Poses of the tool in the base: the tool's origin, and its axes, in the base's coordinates. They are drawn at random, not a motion.
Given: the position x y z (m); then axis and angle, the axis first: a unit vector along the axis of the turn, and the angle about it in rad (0 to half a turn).
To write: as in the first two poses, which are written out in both.
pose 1, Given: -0.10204 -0.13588 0.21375 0.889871 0.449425 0.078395 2.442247
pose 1, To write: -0.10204 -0.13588 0.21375 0.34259 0.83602 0.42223 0.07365
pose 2, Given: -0.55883 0.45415 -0.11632 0.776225 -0.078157 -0.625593 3.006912
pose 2, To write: -0.55883 0.45415 -0.11632 0.06729 0.77447 -0.07798 -0.62417
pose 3, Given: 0.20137 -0.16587 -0.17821 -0.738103 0.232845 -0.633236 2.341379
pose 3, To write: 0.20137 -0.16587 -0.17821 0.38952 -0.67981 0.21445 -0.58322
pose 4, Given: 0.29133 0.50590 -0.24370 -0.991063 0.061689 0.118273 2.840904
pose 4, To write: 0.29133 0.50590 -0.24370 0.14978 -0.97988 0.06099 0.11694
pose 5, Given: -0.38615 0.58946 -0.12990 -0.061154 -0.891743 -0.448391 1.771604
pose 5, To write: -0.38615 0.58946 -0.12990 0.63267 -0.04736 -0.69059 -0.34724
